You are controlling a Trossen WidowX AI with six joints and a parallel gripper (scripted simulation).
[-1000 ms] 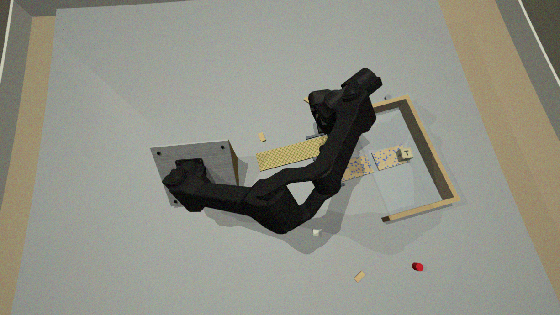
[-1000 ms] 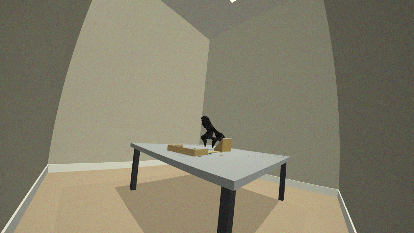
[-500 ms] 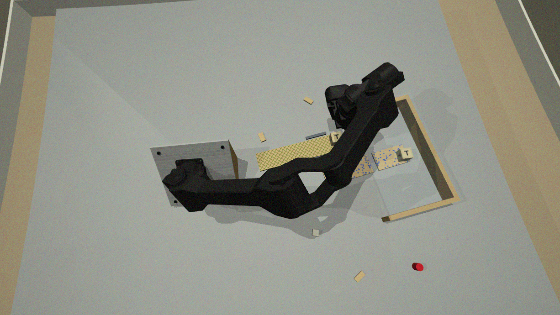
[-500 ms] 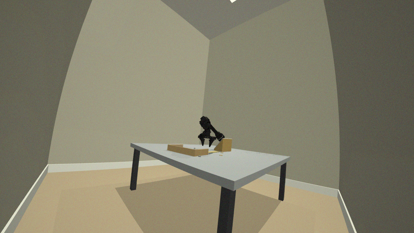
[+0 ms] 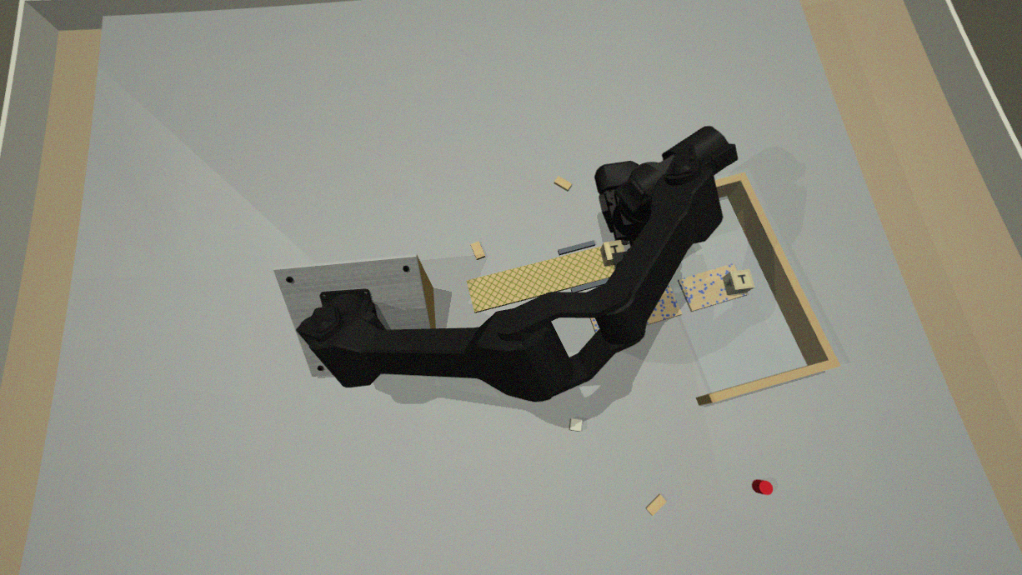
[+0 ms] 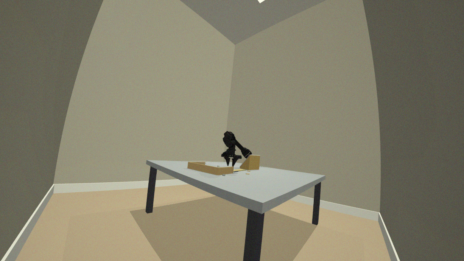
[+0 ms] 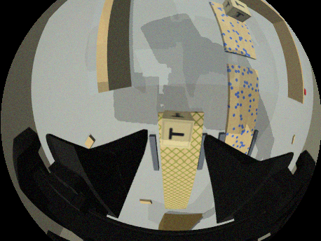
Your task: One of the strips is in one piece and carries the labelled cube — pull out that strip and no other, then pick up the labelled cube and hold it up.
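The cross-hatched strip is 110 mm behind my gripper tip, 40 mm below it and 30 mm to the right of it. The rest, counted from my gripper tip: red cylinder 360 mm to the right, 160 mm ahead, 30 mm below.
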